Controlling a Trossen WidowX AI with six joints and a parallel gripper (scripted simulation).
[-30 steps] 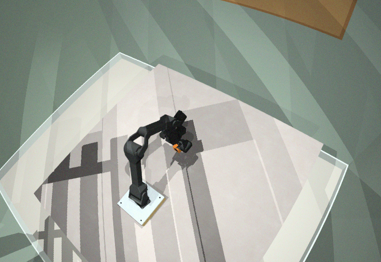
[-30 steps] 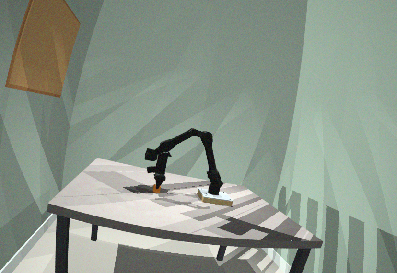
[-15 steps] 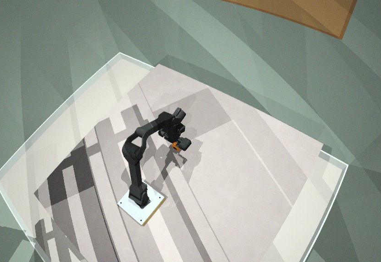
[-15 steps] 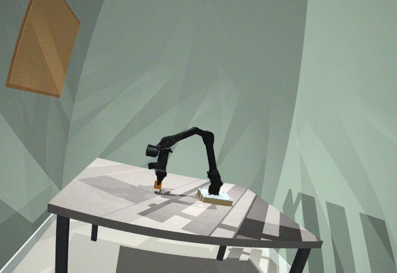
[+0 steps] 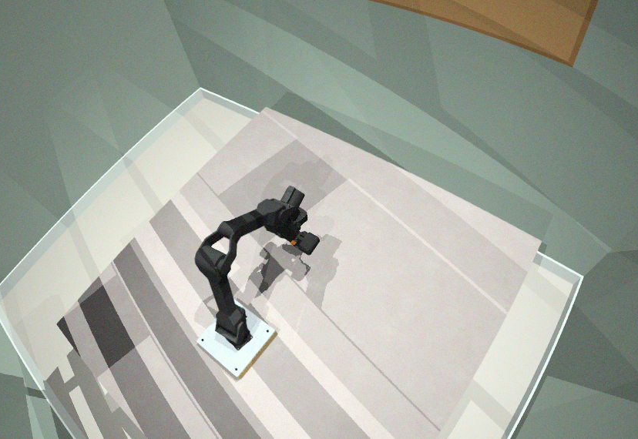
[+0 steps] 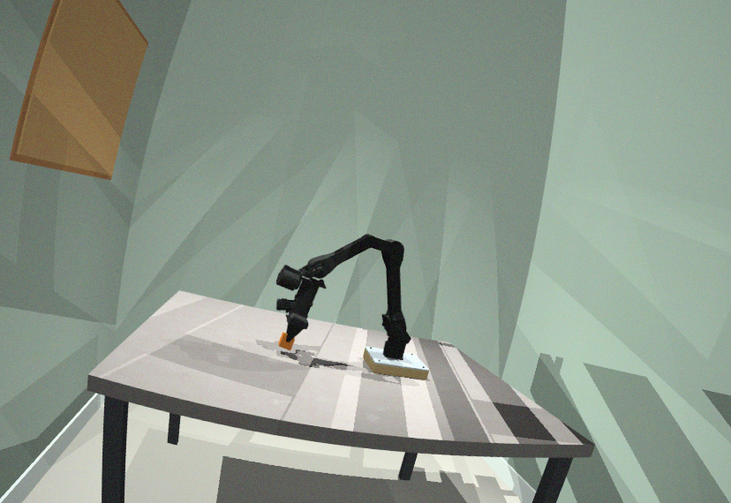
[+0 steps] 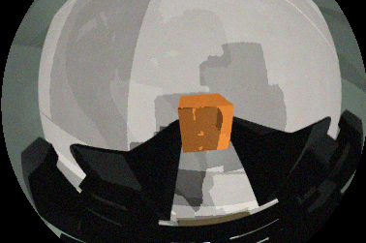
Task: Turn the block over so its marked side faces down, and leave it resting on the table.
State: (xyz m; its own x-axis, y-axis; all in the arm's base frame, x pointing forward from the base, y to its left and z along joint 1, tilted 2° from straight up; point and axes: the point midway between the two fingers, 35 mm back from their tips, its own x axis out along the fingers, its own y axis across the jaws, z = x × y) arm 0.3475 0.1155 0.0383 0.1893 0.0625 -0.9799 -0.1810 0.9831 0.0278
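Right now the block is 10 mm behind my gripper tip and 10 mm below it.
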